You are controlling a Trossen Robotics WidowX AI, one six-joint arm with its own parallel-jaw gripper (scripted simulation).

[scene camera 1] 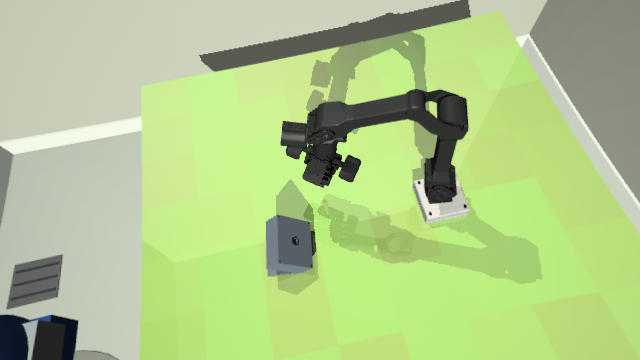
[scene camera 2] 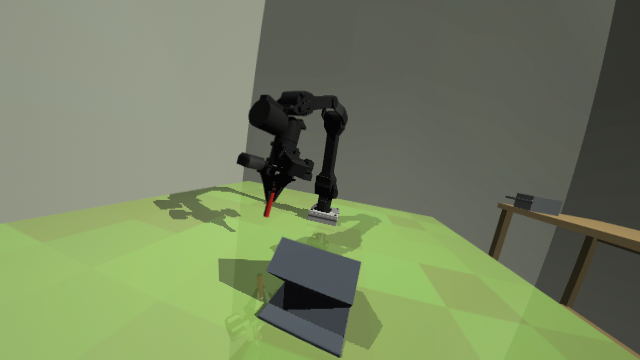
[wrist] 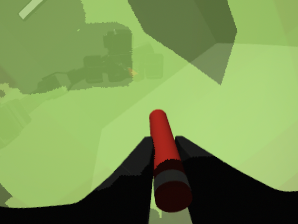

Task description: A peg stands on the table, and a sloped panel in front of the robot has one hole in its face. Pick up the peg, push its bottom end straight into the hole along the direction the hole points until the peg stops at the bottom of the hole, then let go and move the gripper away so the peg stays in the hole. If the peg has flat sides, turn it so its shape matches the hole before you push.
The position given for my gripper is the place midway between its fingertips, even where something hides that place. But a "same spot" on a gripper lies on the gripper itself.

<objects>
My gripper shows in scene camera 1, in scene camera 2 and in the wrist view (163, 143). One and the same spot on my gripper: (scene camera 1: 320, 168) is (scene camera 2: 297, 157).
</objects>
